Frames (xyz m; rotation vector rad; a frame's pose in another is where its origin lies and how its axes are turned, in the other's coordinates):
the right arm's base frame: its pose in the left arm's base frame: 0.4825 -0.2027 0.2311 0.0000 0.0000 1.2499
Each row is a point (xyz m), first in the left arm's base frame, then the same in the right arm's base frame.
Working: the left arm's base frame: its pose in the right arm's base frame: 0.0402 0.5218 -0.2311 0.0000 0.0000 -1.2499

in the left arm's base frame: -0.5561 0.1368 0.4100
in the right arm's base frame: -0.0054 1.0927 0.1789
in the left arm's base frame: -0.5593 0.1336 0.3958
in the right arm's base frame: -0.0095 1.0947 0.1647
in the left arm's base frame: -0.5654 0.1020 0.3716
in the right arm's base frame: -0.0414 1.0905 0.1405
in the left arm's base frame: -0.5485 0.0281 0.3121
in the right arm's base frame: -0.1062 1.0512 0.0810
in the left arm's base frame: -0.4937 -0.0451 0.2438
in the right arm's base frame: -0.1584 0.9761 0.0127
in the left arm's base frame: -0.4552 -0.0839 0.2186
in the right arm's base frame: -0.1830 0.9273 -0.0125
